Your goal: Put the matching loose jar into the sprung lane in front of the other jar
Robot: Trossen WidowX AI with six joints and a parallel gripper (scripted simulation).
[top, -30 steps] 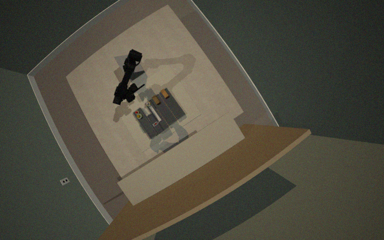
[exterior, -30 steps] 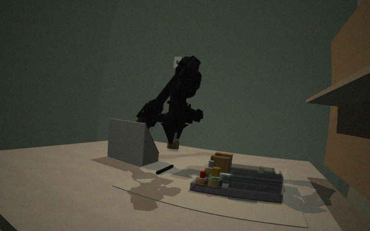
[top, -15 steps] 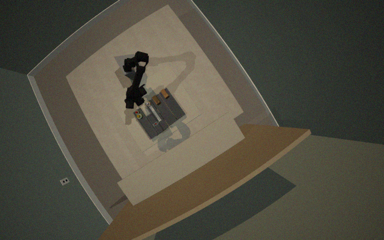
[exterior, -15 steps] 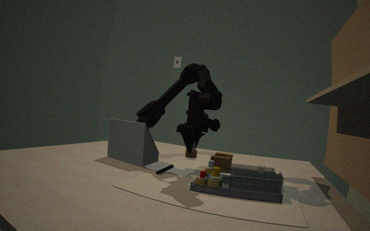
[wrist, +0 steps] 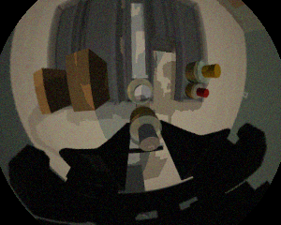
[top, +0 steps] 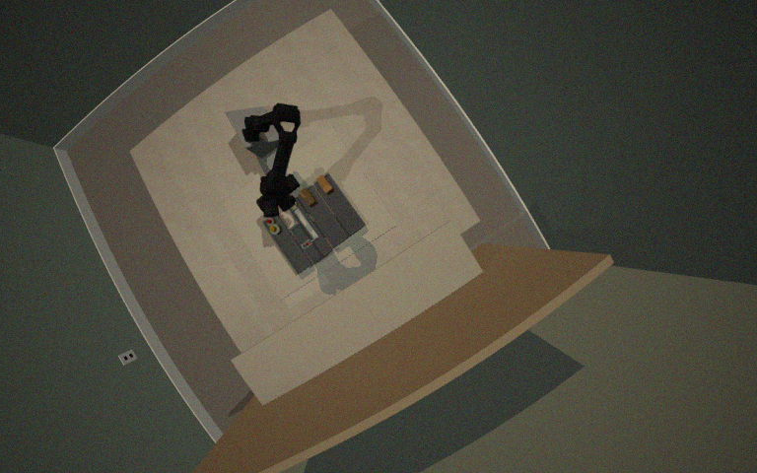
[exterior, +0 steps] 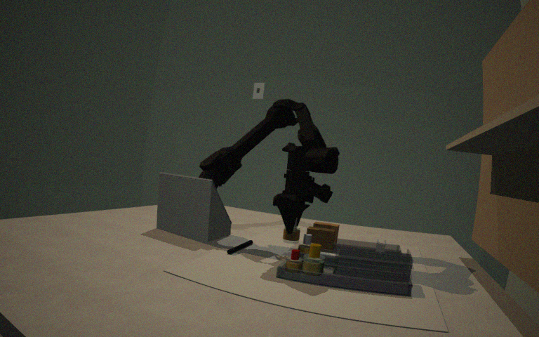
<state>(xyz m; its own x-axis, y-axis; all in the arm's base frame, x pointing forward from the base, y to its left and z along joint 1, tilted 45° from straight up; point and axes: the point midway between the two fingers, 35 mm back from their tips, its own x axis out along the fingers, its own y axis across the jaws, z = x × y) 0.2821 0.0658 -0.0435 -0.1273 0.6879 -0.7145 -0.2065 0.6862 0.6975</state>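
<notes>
My gripper tip is 13 cm past the black pen, 3 cm to the left of it and 6 cm above it. From my gripper tip the other things lie so: shelf 54 cm ahead, 11 cm to the left, 30 cm above; then pusher plate 15 cm ahead, 2 cm below.
</notes>
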